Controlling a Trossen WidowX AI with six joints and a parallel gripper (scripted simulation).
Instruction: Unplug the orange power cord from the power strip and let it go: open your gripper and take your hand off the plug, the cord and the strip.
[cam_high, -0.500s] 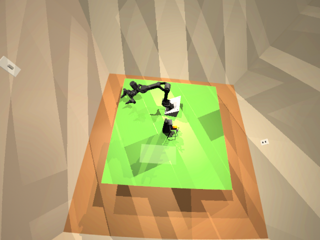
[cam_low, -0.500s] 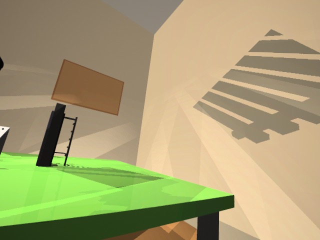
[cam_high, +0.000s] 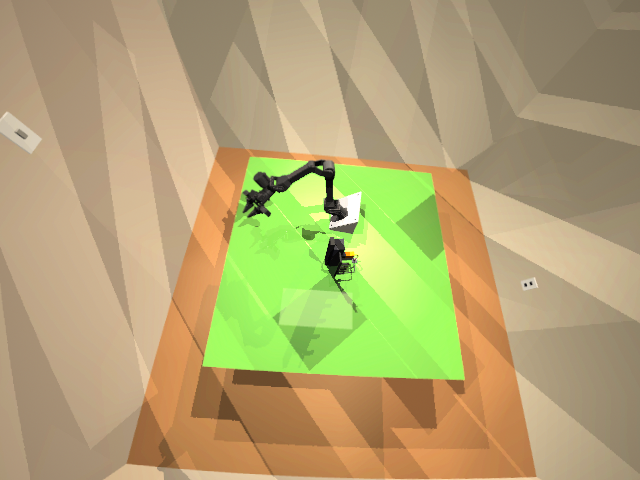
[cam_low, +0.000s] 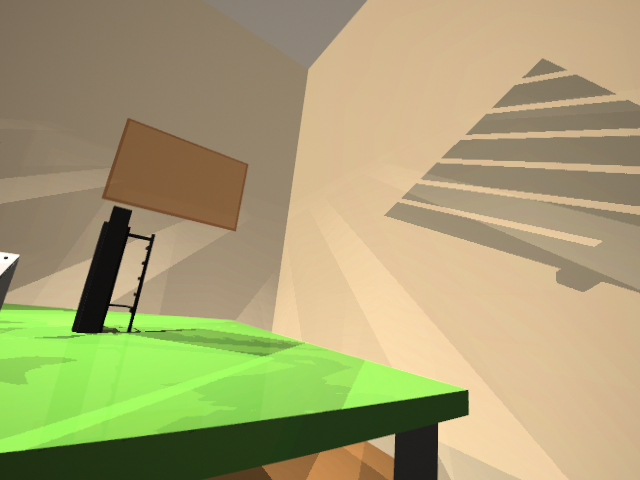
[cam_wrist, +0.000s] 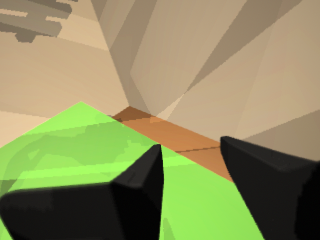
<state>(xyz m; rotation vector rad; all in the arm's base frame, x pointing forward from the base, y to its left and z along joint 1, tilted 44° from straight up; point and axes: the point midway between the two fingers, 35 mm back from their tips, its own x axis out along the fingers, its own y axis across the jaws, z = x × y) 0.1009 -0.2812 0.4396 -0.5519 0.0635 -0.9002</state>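
Right now the orange plug is 53 cm to the left of my gripper tip, 17 cm ahead of it and 11 cm below it. Also, from my gripper tip: black power strip 46 cm to the left, 17 cm ahead, 9 cm below.
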